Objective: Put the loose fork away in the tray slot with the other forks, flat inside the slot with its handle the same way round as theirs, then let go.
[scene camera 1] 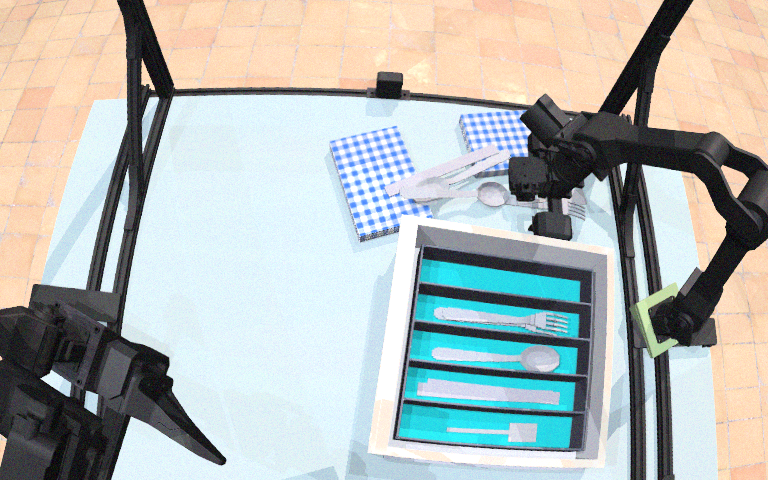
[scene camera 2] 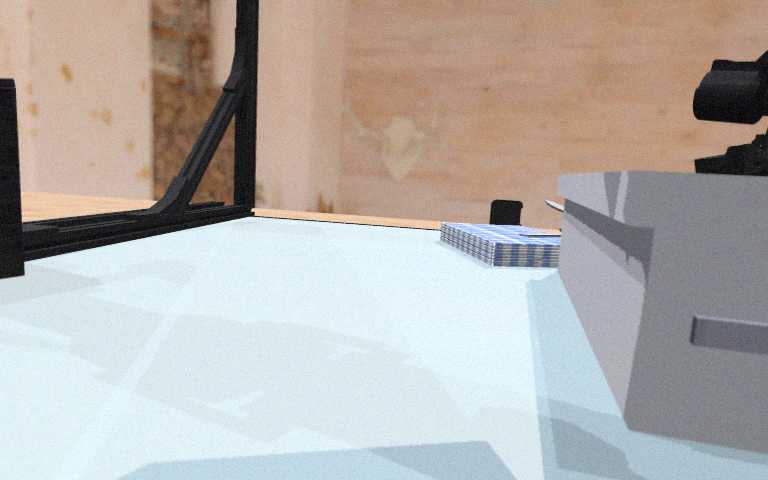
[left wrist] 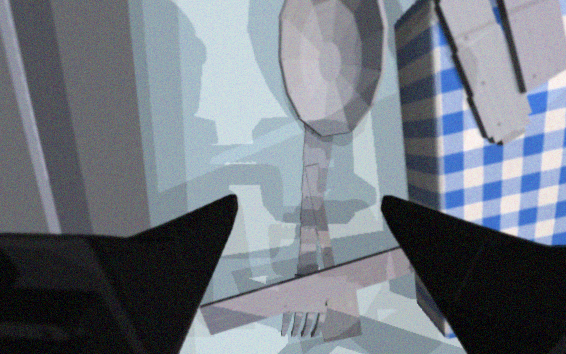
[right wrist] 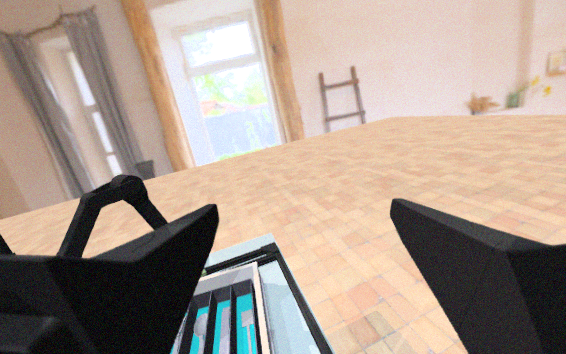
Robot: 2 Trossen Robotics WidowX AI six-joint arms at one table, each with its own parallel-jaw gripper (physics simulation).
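The loose fork (scene camera 1: 577, 212) (left wrist: 300, 316) lies among other cutlery above the tray in scene camera 1, its tines to the right. In the left wrist view a knife (left wrist: 270, 300) crosses it, hiding part of it. My left gripper (scene camera 1: 553, 225) (left wrist: 308, 201) is open and empty over the fork's handle, with a finger on either side; its fingertips are hidden in scene camera 2. The tray forks (scene camera 1: 492, 316) lie in the second slot from the top, handles left, tines right. My right gripper (scene camera 1: 222, 459) (right wrist: 304, 209) is open and empty at the lower left.
The tray (scene camera 1: 390, 339) (scene camera 2: 600, 339) (right wrist: 260, 310) stands close below the loose cutlery, with raised walls. A spoon (scene camera 1: 491, 193) (left wrist: 327, 62) lies left of the fork in scene camera 1. Two checked napkin stacks (scene camera 1: 370, 181) (scene camera 1: 489, 127) lie behind the tray. A black frame (scene camera 1: 271, 91) borders the table.
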